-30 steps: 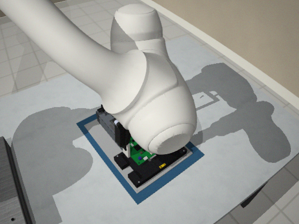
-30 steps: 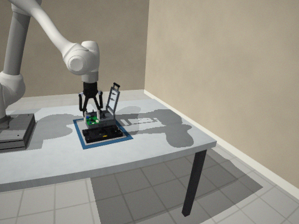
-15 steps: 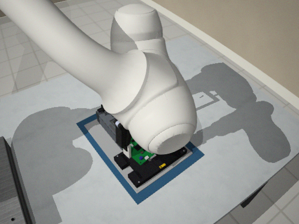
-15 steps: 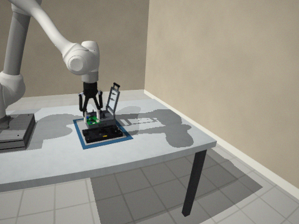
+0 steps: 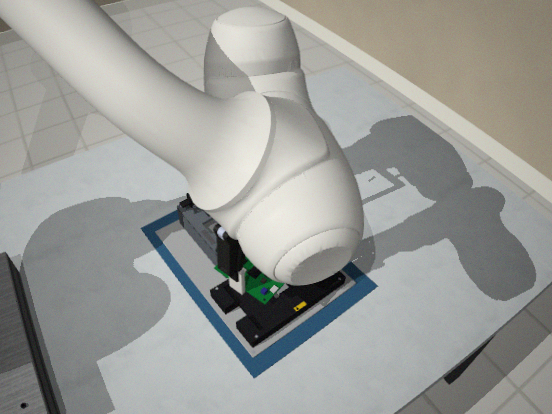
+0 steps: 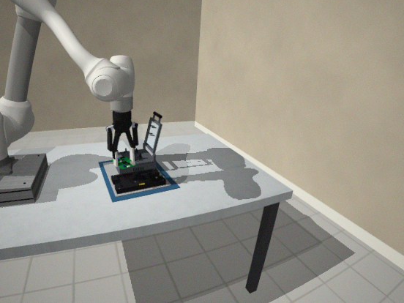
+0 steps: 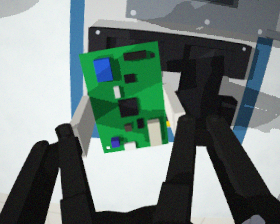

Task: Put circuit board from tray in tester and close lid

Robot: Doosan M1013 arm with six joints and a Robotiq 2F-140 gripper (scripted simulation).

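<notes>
Right now my hand is 2 cm above the green circuit board. Round my hand: latch hook: 3 cm ahead, 22 cm to the left, 5 cm below; then tester lid: 21 cm ahead, 15 cm to the left, 5 cm above.
</notes>
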